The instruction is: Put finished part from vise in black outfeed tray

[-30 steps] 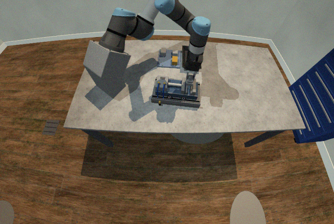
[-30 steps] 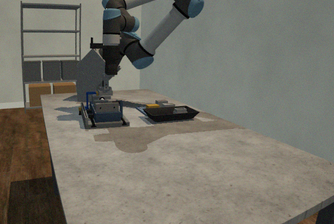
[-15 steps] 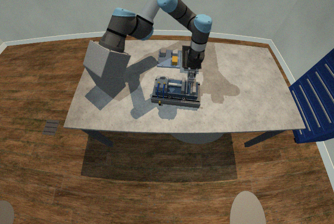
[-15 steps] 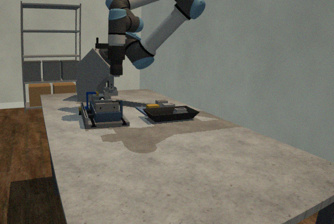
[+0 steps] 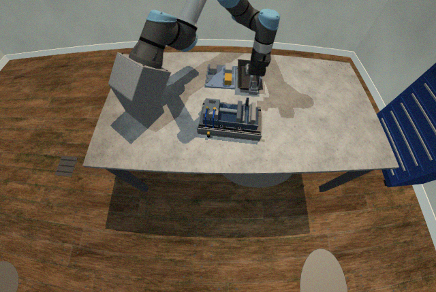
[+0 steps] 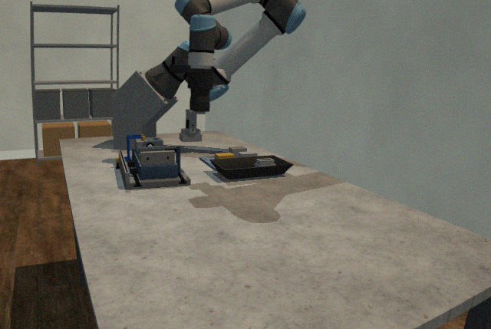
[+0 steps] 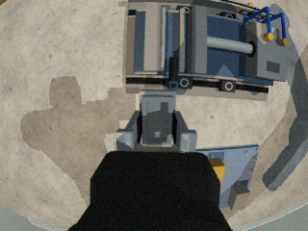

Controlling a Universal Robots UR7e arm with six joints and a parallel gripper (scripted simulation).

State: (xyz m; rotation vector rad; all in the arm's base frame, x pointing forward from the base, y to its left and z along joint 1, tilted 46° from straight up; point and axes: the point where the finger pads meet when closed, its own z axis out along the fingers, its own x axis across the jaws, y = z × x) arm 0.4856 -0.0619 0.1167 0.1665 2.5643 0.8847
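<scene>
The yellow block is 130 mm behind my hand, 150 mm to the left of it and 140 mm below it. Round my hand: blue fixture plate (180 mm behind, 190 mm to the left, 160 mm below); then vise (90 mm behind, 100 mm to the right, 130 mm below).
</scene>
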